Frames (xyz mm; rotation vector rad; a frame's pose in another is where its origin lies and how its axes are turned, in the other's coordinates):
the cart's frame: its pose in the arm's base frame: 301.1 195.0 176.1 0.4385 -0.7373 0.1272
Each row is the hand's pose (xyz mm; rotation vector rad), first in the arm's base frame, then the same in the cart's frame.
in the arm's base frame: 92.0 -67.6 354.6 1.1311 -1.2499 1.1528
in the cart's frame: -23.3 -120.8 359.7 0.9845 -0.4602 0.7464
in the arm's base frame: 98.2 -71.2 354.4 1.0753 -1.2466 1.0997
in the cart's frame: -18.7 -125.8 357.3 0.9162 -0.4507 0.7203
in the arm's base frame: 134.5 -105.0 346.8 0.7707 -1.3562 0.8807
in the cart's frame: 4.3 -168.4 344.3 0.5696 -0.5269 0.6588
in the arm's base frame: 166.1 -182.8 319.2 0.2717 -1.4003 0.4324
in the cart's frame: 12.1 -256.4 340.0 -0.0265 -0.5759 0.4592
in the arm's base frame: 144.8 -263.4 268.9 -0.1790 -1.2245 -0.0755
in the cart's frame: -34.3 -340.6 354.9 -0.6097 -0.4768 0.1428
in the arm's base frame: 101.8 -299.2 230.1 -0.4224 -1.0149 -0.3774
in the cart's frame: -90.8 -374.9 371.6 -0.9429 -0.3381 -0.0838
